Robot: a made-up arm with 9 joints. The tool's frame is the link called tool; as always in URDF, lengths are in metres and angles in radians.
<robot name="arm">
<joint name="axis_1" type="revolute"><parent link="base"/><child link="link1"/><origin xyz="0.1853 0.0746 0.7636" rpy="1.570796 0.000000 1.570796"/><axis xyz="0 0 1"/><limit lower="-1.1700" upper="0.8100" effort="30" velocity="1.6"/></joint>
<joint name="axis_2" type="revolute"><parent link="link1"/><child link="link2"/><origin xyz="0.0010 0.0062 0.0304" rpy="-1.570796 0.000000 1.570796"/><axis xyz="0 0 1"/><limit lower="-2.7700" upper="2.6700" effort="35" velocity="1.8"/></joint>
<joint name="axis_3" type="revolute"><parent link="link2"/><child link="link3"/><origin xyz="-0.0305 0.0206 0.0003" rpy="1.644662 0.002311 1.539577"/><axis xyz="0 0 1"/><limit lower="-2.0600" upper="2.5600" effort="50" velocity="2.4"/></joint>
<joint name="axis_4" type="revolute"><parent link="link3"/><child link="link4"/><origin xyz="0.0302 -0.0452 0.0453" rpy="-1.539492 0.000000 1.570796"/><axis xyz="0 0 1"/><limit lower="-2.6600" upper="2.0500" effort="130" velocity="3"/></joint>
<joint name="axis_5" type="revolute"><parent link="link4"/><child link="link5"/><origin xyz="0.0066 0.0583 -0.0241" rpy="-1.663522 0.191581 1.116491"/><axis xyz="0 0 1"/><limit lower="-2.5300" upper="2.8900" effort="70" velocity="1"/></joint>
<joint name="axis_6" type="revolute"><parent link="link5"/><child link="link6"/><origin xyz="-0.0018 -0.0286 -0.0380" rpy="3.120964 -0.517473 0.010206"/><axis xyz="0 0 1"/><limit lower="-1.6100" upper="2.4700" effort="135" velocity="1"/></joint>
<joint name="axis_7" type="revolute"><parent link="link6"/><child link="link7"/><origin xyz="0.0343 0.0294 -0.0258" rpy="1.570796 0.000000 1.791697"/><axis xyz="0 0 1"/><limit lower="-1.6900" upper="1.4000" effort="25" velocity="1.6"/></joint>
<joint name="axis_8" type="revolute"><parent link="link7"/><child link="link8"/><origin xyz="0.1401 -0.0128 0.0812" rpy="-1.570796 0.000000 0.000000"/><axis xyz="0 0 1"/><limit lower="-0.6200" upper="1.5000" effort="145" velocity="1.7"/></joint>
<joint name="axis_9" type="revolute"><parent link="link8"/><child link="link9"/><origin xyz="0.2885 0.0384 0.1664" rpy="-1.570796 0.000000 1.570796"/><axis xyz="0 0 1"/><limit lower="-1.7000" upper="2.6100" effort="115" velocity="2.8"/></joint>
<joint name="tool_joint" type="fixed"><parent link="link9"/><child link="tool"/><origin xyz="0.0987 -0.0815 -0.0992" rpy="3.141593 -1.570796 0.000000"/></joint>
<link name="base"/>
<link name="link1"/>
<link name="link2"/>
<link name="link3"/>
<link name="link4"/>
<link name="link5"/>
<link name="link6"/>
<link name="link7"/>
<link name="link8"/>
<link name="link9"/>
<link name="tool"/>
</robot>
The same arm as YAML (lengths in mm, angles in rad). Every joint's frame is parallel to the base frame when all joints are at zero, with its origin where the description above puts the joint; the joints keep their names.
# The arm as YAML. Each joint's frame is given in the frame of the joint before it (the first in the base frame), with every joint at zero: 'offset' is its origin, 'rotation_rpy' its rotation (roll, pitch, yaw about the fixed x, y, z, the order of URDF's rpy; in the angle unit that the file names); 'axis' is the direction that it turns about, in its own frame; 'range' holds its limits. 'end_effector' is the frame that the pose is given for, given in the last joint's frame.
length_unit: mm
angle_unit: rad
chain:
  - id: axis_1
    offset: [185.3, 74.6, 763.6]
    rotation_rpy: [0.0, 0.0, 0.0]
    axis: "+x"
    range: [-1.17, 0.81]
  - id: axis_2
    offset: [30.4, 1.0, 6.2]
    rotation_rpy: [0.0, 0.0, 0.0]
    axis: "-y"
    range: [-2.77, 2.67]
  - id: axis_3
    offset: [-20.6, -0.3, -30.5]
    rotation_rpy: [0.0, 0.0, 0.0]
    axis: [0.031299, 0.073799, 0.996782]
    range: [-2.06, 2.56]
  - id: axis_4
    offset: [-28.8, 48.5, 42.8]
    rotation_rpy: [0.0, 0.0, 0.0]
    axis: "+x"
    range: [-2.66, 2.05]
  - id: axis_5
    offset: [-24.1, -10.9, -57.7]
    rotation_rpy: [0.0, 0.0, 0.0]
    axis: [-0.090899, 0.868887, -0.486593]
    range: [-2.53, 2.89]
  - id: axis_6
    offset: [31.8, -32.6, 14.0]
    rotation_rpy: [0.0, 0.0, 0.0]
    axis: "-y"
    range: [-1.61, 2.47]
  - id: axis_7
    offset: [21.2, 25.8, -39.9]
    rotation_rpy: [0.0, 0.0, 0.0]
    axis: "-z"
    range: [-1.69, 1.4]
  - id: axis_8
    offset: [140.1, 12.8, -81.2]
    rotation_rpy: [0.0, 0.0, 0.0]
    axis: "-y"
    range: [-0.62, 1.5]
  - id: axis_9
    offset: [288.5, -166.4, 38.4]
    rotation_rpy: [0.0, 0.0, 0.0]
    axis: "-x"
    range: [-1.7, 2.61]
end_effector:
  offset: [99.2, -81.5, 98.7]
  rotation_rpy: [0.0, 0.0, 3.1416]

